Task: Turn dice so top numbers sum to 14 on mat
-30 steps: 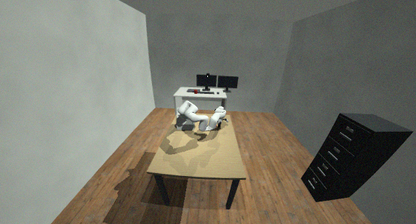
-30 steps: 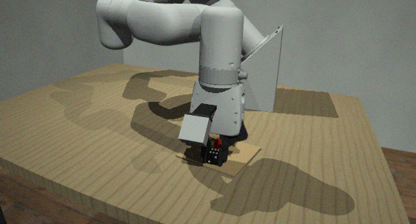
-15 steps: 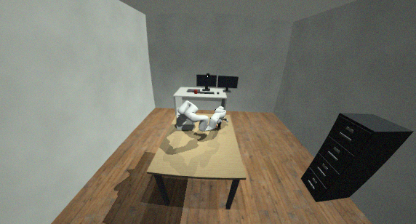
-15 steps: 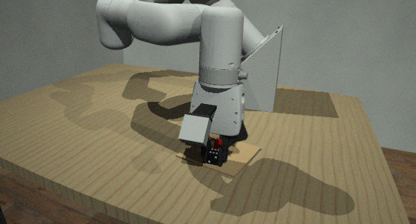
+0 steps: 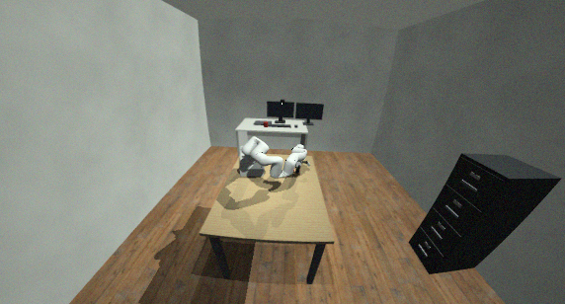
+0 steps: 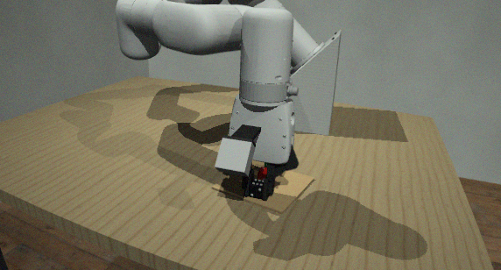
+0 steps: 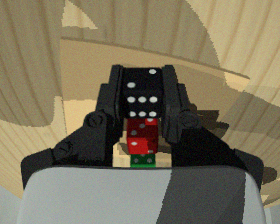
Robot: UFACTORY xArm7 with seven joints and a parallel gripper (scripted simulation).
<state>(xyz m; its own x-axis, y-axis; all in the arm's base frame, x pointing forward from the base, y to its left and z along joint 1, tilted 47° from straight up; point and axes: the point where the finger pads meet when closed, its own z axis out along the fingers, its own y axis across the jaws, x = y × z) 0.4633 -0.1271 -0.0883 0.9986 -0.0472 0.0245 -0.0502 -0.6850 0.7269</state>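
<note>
The black die is 1 cm below my hand. From my hand the other things lie so: red die: 5 cm behind, 1 cm below; green die: 10 cm behind, 1 cm below; tan mat: 5 cm behind, 2 cm below.
</note>
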